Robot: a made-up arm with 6 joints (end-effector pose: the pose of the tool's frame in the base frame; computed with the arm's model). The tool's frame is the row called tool.
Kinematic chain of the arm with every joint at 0, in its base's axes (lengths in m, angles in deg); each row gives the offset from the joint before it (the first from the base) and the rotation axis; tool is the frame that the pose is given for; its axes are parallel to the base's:
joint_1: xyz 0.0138 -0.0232 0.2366 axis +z
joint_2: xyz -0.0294 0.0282 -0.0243 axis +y
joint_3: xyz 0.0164 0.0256 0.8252 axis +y
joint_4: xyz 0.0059 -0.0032 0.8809 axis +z
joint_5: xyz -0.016 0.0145 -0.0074 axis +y
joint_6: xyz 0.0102 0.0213 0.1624 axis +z
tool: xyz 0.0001 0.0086 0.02
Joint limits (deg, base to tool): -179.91..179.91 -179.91..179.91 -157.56..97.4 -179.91..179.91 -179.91..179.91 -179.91..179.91
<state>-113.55 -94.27 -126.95 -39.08 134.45 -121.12</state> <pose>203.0 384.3 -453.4 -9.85 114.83 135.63</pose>
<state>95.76 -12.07 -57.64 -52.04 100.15 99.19</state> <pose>163.4 -940.0 1439.1 -76.32 -38.30 -148.70</pose>
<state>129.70 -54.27 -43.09 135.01 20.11 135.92</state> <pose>1060.9 -1386.7 523.4 108.48 26.48 14.42</pose>
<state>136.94 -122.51 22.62 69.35 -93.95 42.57</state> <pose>1242.0 -1006.6 -468.0 -77.89 77.57 13.01</pose>
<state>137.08 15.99 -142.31 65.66 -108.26 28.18</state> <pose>365.7 -206.1 423.4 -74.73 67.41 41.97</pose>
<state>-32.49 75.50 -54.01 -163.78 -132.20 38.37</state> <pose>1058.3 -625.7 1044.4 -145.14 79.02 -37.60</pose>
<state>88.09 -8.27 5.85 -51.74 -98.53 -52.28</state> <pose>-226.7 -268.7 1890.2 71.11 -70.80 -13.29</pose>
